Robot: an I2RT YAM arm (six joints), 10 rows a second.
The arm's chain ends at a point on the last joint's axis. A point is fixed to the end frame.
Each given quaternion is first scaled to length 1.
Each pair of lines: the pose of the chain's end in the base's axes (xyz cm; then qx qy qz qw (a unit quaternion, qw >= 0)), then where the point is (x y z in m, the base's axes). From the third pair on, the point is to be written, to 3 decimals.
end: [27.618 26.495 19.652 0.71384 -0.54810 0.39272 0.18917]
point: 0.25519 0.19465 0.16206
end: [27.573 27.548 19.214 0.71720 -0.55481 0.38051 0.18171]
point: 0.25409 0.20636 0.15575
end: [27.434 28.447 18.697 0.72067 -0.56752 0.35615 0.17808]
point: 0.250 0.217 0.148
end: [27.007 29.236 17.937 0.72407 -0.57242 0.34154 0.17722]
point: 0.245 0.226 0.140
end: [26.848 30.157 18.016 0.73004 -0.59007 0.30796 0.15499]
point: 0.241 0.240 0.136
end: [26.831 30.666 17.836 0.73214 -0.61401 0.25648 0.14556]
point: 0.236 0.250 0.130
